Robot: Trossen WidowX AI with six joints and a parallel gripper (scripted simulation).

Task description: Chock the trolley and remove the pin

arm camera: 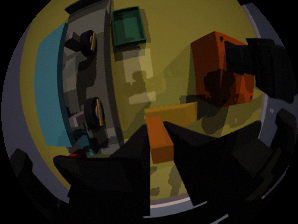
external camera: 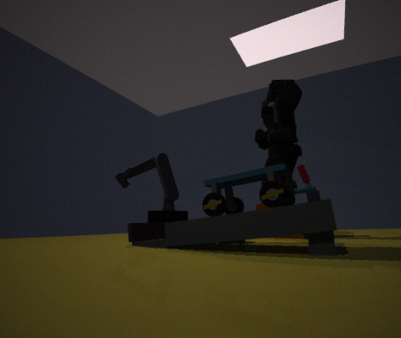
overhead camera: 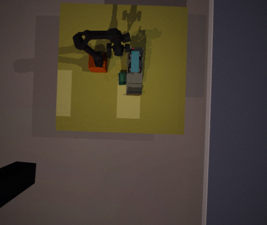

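Now: gripper tip 12 cm short of the red-headed stop pin, 6 cm to the right of it and 4 cm above it. Also, from my gripper tip: yellow chock: 2 cm behind, 1 cm below; then trolley: 14 cm ahead, 6 cm to the right, 6 cm below.
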